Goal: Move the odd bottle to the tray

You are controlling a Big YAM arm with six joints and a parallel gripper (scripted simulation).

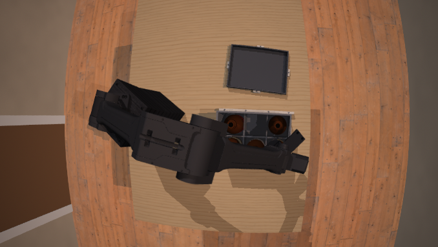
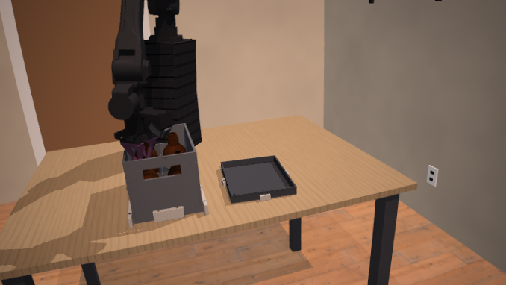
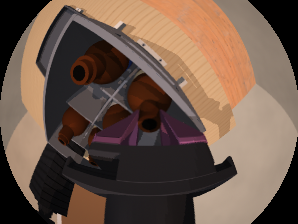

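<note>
The grey crate lies 90 mm behind my hand, 40 mm to the left of it and 70 mm below it. The rest, counted from my hand: dark tray: 120 mm behind, 320 mm to the left, 140 mm below.
</note>
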